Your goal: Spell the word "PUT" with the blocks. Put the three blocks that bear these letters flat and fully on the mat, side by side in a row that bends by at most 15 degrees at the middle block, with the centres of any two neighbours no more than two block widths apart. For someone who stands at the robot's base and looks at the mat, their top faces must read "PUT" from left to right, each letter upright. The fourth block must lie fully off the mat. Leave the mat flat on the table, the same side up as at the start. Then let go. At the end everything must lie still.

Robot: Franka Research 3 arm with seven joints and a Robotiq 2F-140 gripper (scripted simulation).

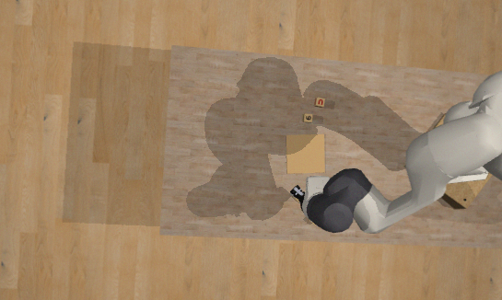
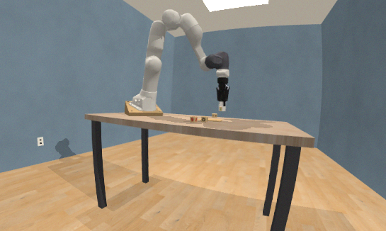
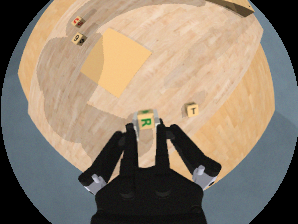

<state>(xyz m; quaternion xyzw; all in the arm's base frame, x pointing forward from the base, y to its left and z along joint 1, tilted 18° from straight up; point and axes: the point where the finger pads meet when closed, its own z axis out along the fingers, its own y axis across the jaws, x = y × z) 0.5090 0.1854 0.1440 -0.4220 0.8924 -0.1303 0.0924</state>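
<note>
The T block lies 9 cm to the left of my hand, 8 cm behind it and 7 cm below it. The rest, counted from my hand: green P block: 2 cm below; block marked 6: 27 cm to the right, 7 cm below, 3 cm behind; tan mat: 14 cm to the right, 9 cm below, 4 cm behind.
</note>
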